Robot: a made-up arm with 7 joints. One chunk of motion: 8 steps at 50 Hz.
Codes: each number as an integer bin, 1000 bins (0 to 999) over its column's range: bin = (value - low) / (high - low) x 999, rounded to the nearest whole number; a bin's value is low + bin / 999 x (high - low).
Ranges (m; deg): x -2..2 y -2..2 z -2..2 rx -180..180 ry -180..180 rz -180..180
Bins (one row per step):
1: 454 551 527 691 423 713
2: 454 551 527 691 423 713
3: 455 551 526 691 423 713
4: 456 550 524 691 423 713
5: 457 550 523 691 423 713
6: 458 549 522 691 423 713
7: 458 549 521 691 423 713
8: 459 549 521 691 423 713
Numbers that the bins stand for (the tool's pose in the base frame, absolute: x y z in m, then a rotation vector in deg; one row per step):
1: -0.1822 0.2062 0.1101 69.01 -27.57 76.94
2: -0.1822 0.2062 0.1101 69.01 -27.57 76.94
3: -0.1782 0.2062 0.1061 69.01 -27.57 76.94
4: -0.1742 0.2022 0.0981 69.01 -27.57 76.94
5: -0.1702 0.2022 0.0941 69.01 -27.57 76.94
6: -0.1662 0.1982 0.0901 69.01 -27.57 76.94
7: -0.1662 0.1982 0.0861 69.01 -27.57 76.94
8: -0.1622 0.1982 0.0861 69.01 -27.57 76.94

